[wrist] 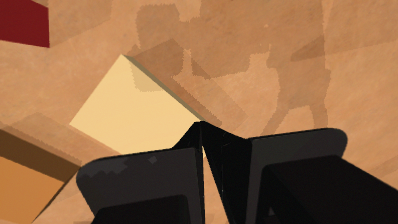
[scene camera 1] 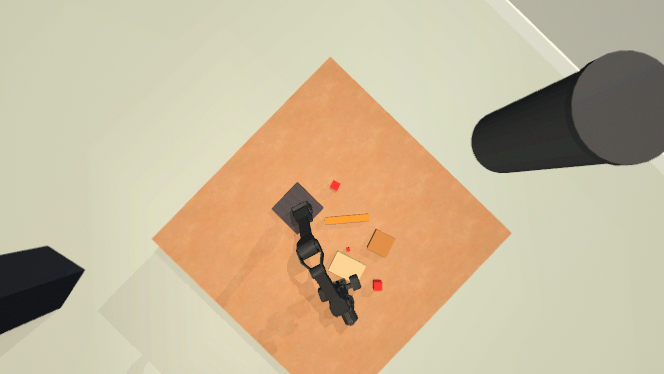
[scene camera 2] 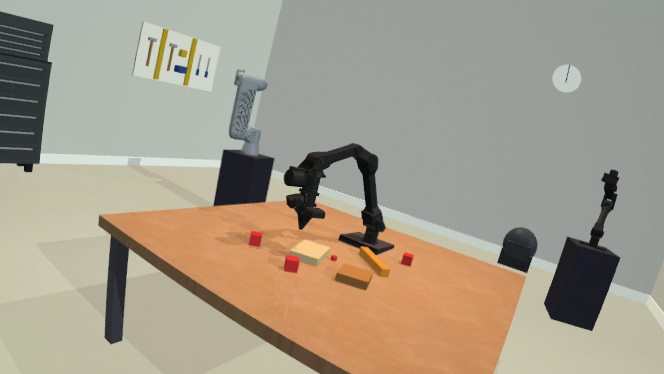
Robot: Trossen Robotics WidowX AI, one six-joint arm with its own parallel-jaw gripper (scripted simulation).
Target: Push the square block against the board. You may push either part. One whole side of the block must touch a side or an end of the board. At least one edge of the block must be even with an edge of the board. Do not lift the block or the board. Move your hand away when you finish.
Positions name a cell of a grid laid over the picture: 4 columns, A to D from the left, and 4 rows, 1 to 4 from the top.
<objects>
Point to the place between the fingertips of my gripper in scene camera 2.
At B3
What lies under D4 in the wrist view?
My gripper.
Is my gripper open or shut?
Shut.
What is my gripper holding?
Nothing.
</objects>
